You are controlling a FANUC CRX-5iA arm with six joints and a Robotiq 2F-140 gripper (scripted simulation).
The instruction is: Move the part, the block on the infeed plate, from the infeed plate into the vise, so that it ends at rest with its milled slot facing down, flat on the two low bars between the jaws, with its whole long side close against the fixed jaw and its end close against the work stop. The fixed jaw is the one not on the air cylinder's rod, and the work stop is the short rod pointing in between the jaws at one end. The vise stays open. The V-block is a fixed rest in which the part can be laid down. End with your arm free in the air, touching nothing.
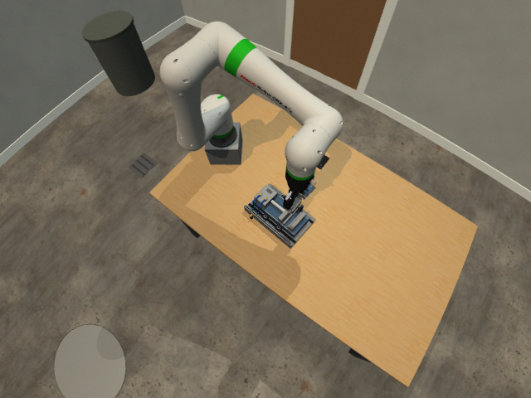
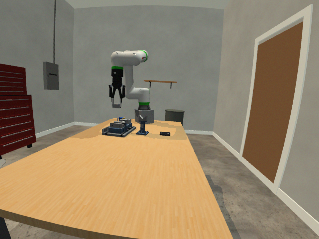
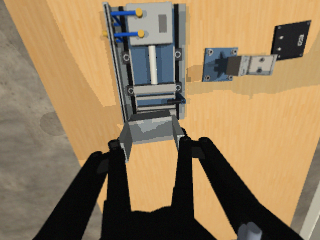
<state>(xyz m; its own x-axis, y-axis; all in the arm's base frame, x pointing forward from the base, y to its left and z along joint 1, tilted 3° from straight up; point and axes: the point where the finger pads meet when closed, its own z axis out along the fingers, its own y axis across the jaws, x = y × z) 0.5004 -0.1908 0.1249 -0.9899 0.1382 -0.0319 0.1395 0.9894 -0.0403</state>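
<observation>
Right now the fixed jaw is 180 mm below my hand and 30 mm ahead of it. Round my hand: work stop (170 mm below, 60 mm to the left, 10 mm ahead); then moving jaw (180 mm below, 30 mm behind, 20 mm to the left); then part (30 mm below).
</observation>
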